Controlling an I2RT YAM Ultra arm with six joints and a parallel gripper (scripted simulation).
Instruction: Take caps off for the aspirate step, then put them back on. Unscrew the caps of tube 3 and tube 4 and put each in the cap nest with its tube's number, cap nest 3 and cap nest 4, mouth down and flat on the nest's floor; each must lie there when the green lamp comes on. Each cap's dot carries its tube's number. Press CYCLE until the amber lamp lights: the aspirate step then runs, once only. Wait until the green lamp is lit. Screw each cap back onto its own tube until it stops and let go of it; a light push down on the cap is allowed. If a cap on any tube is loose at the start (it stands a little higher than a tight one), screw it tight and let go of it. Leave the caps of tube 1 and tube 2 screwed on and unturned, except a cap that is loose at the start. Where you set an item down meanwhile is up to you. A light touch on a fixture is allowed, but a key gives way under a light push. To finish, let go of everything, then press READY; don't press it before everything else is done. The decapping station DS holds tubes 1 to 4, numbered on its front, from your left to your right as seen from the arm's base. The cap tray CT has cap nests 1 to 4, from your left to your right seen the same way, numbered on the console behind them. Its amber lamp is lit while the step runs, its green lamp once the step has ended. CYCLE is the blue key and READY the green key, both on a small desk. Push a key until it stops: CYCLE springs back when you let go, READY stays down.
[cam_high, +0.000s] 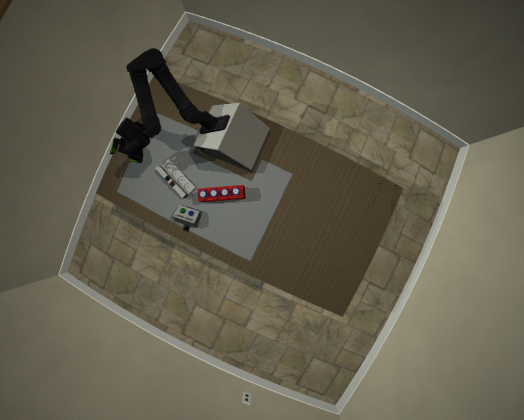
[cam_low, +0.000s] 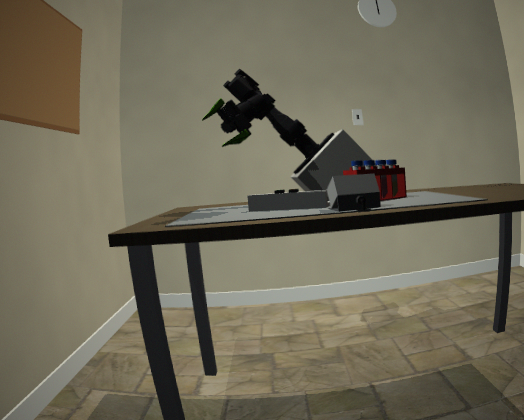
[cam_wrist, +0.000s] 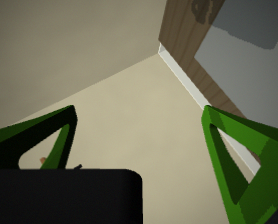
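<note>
The cap 4 lies 60 mm ahead of my hand, 390 mm to the left of it and 120 mm below it. From my hand the other things lie so: blue key: 170 mm ahead, 350 mm to the left, 170 mm below; then cap 3: 40 mm ahead, 440 mm to the left, 120 mm below; then green key: 170 mm ahead, 300 mm to the left, 170 mm below.
</note>
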